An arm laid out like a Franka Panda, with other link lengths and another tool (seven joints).
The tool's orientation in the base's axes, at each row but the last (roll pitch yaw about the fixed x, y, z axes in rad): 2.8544 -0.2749 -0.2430; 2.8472 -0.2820 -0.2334; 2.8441 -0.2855 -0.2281; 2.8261 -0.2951 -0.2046; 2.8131 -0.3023 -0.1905; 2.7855 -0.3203 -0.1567; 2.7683 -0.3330 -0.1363; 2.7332 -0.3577 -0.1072; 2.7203 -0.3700 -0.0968; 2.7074 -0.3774 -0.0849
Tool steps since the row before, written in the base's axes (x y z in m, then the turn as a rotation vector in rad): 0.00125 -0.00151 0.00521 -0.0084 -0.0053 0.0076; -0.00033 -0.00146 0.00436 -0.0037 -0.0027 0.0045; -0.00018 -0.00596 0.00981 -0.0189 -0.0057 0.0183; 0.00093 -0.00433 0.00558 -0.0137 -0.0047 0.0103; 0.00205 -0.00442 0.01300 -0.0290 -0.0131 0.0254; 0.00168 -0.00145 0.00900 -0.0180 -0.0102 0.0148; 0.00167 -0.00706 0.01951 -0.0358 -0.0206 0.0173; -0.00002 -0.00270 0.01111 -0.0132 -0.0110 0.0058; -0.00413 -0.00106 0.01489 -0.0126 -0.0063 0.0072; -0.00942 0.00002 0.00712 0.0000 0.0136 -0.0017
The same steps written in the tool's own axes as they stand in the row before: 0.00293 0.00242 -0.00407 -0.0046 0.0095 -0.0068; 0.00123 0.00265 -0.00357 -0.0016 0.0048 -0.0039; 0.00389 0.00825 -0.00697 -0.0113 0.0160 -0.0185; 0.00334 0.00535 -0.00332 -0.0089 0.0112 -0.0105; 0.00659 0.00747 -0.00967 -0.0173 0.0277 -0.0244; 0.00462 0.00387 -0.00704 -0.0107 0.0187 -0.0135; 0.00885 0.01271 -0.01390 -0.0252 0.0334 -0.0160; 0.00414 0.00656 -0.00840 -0.0092 0.0152 -0.0039; 0.00165 0.00760 -0.01340 -0.0085 0.0113 -0.0070; -0.00610 0.00495 -0.00882 -0.0017 -0.0128 -0.0047
